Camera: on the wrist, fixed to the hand. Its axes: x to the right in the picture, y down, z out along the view.
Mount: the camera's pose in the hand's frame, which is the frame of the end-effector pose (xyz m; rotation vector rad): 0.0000 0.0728 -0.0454 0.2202 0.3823 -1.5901
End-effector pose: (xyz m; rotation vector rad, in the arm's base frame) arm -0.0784 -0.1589 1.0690 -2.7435 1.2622 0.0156
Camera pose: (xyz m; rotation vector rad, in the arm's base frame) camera -0.1354 -0.2110 1.1064 -2.7363 -1.0515 -0.7094
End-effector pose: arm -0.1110 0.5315 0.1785 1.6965 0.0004 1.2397
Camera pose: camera -0.1806 0.5263 0.2284 1.0000 1.4441 0.2626
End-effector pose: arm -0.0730 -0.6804 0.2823 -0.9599 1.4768 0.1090
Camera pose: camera -0.1524 -0.6607 0.2565 -1.7444 0.6436 -1.3995
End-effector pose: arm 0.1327 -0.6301 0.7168 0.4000 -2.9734 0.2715
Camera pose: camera 0.1175 -0.5522 0.7494 2.1055 -1.5009 0.3638
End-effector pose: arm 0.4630 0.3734 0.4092 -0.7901 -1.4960 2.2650
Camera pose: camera 0.4932 0.3776 0.3290 0.1368 -0.9624 0.9290
